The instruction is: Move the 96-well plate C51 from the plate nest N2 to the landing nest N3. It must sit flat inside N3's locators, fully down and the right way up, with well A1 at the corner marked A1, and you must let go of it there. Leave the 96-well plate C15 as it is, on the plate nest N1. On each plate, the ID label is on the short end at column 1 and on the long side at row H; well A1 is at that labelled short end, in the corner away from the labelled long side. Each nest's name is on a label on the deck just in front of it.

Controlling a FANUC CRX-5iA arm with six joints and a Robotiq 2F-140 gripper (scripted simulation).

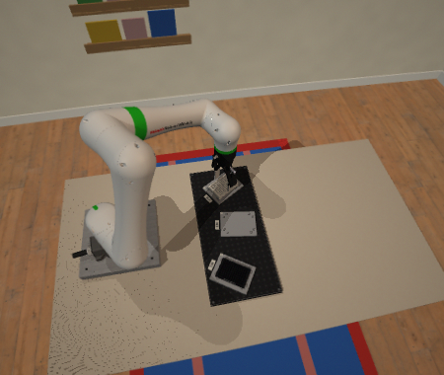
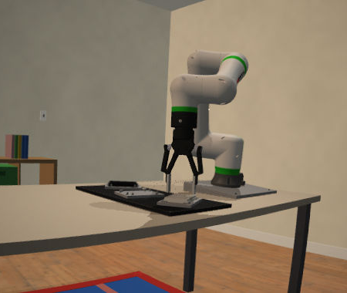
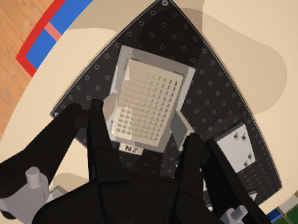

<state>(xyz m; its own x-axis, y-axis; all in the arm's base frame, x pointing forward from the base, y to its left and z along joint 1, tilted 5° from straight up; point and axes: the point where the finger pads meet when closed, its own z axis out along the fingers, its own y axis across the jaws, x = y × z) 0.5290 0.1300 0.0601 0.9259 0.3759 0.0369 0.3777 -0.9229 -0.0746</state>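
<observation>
Right now my hand is 4 cm above the white 96-well plate C51. Also, from my hand: landing nest N3: 21 cm to the right, 6 cm below; N2 label: 9 cm behind, 4 cm to the right, 6 cm below; grey plate nest N2: 6 cm below.
</observation>
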